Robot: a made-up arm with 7 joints.
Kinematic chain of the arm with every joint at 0, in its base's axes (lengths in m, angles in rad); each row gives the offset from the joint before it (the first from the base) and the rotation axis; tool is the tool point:
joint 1: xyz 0 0 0.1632 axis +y
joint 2: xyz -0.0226 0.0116 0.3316 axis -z
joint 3: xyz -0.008 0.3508 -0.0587 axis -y
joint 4: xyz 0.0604 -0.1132 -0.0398 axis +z
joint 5: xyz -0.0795 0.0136 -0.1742 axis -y
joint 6: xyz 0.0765 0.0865 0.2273 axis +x
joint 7: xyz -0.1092 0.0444 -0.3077 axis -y
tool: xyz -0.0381 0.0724 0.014
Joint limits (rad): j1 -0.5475..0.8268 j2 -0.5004..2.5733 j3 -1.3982..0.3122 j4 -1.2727..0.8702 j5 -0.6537..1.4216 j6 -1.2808..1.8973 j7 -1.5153..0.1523
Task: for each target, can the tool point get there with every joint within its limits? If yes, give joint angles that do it. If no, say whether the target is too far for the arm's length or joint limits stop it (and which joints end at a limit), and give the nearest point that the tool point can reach.
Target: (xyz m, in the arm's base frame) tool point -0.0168 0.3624 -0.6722
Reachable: no: joint limits stop it (at a limit: joint 1, joint 4, joint 5, joint 7) | nearest point 0.2175 0.3176 -0.3479 | short by 0.403 m
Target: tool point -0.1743 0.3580 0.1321
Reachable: yes | joints 0.0240 -0.2057 -0.7708 -0.9473 1.0017 -0.1970 -1.3221
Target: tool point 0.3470 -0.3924 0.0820
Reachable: yes | joints 0.2323 2.2381 -0.2778 -0.6979 0.8216 0.3537 -0.9052
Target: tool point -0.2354 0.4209 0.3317
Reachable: yes | joints 0.5539 -0.2457 -0.8685 -0.7144 0.2157 -0.0871 -0.6861
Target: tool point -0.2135 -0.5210 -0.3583
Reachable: no: joint limits stop it (at a limit: joint 1, joint 2, joint 4, joint 5, joint 7) | nearest point 0.0286 -0.4854 -0.1529 | short by 0.320 m
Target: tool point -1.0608 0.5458 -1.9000
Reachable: no: too far | nearest point -0.4990 0.3212 -0.2374 | short by 1.769 m
